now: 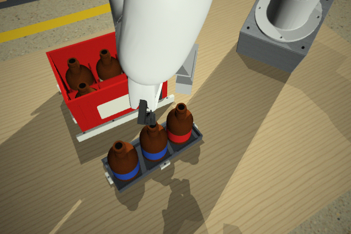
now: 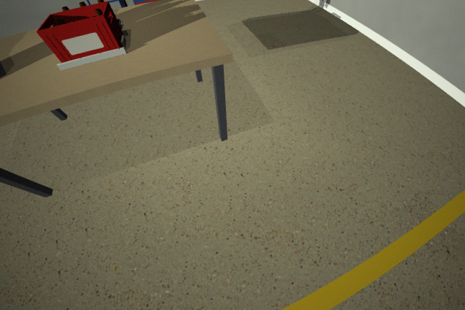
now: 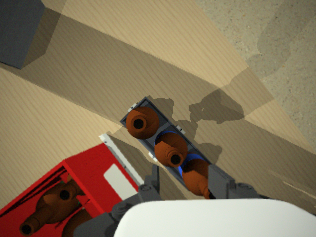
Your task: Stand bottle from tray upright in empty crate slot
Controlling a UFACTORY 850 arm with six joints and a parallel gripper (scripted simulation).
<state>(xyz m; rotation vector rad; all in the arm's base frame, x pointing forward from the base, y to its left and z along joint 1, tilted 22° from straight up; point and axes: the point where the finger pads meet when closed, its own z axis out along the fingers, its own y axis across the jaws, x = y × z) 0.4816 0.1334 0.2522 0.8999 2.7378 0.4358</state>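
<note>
My gripper is now 9 cm short of the blue-banded bottle, 2 cm to the right of it and 16 cm above it. Also, from my hand: grey tray (23 cm below); red crate (4 cm ahead, 23 cm to the right, 16 cm below).
</note>
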